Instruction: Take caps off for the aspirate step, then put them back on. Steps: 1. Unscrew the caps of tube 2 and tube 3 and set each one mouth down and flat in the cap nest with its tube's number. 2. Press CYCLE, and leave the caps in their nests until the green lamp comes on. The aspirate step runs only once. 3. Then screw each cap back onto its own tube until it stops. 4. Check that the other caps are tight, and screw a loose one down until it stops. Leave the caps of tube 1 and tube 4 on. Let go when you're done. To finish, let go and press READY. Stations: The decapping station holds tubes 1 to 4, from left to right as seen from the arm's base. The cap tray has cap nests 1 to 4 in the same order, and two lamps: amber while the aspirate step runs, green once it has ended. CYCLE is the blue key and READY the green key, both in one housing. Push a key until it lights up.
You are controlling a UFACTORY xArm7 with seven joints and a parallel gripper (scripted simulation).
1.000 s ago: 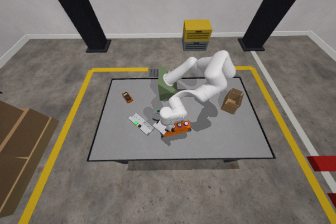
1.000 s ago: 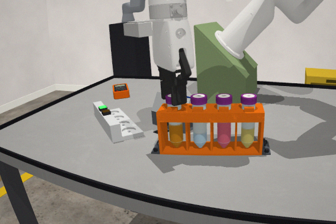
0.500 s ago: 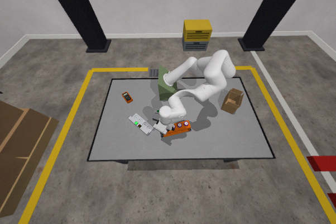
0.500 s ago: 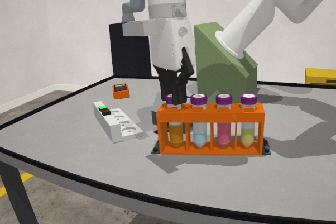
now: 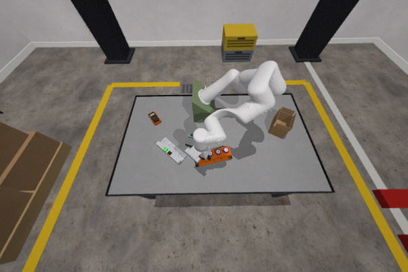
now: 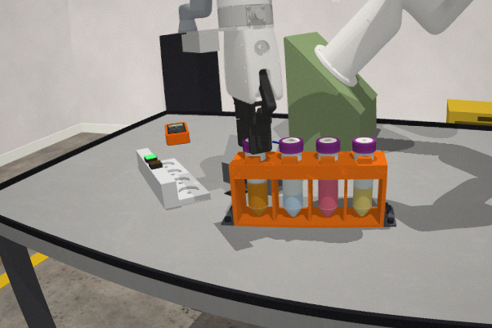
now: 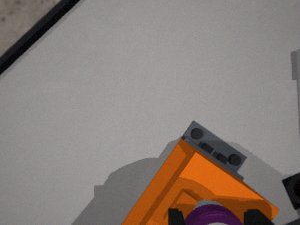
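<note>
Now: the green ready key 17 cm behind my hand, 7 cm to the right of it and 6 cm below it. Also, from my hand: grey key housing (15 cm behind, 5 cm to the right, 8 cm below); then orange meter (35 cm behind, 38 cm to the right, 11 cm below); then blue cycle key (15 cm behind, 3 cm to the right, 6 cm below).
</note>
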